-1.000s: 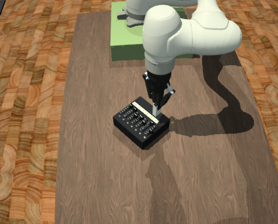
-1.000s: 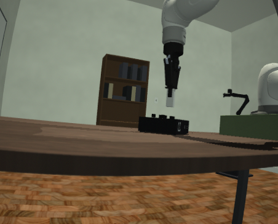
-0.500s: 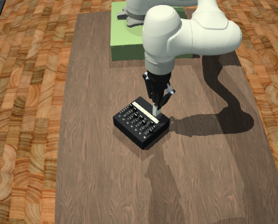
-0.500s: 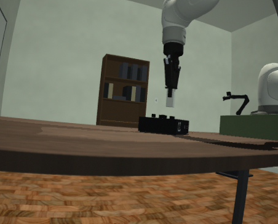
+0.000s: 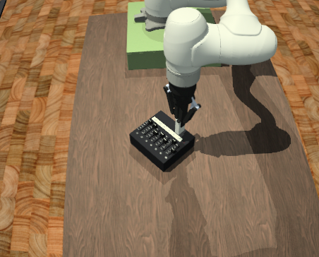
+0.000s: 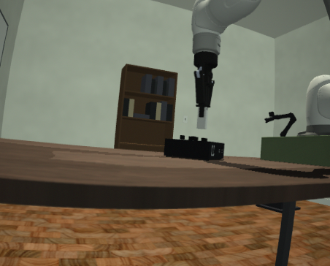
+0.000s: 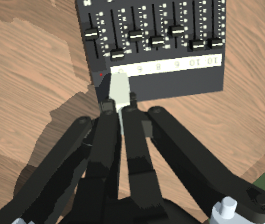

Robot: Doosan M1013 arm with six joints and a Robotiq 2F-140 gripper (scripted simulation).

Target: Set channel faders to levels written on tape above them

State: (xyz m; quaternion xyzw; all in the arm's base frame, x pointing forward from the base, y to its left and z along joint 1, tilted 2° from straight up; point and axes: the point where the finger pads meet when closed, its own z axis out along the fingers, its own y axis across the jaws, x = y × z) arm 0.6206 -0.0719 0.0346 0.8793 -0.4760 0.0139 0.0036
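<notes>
The master fader is 60 mm below my hand, 50 mm ahead of it and 30 mm to the right of it.
</notes>
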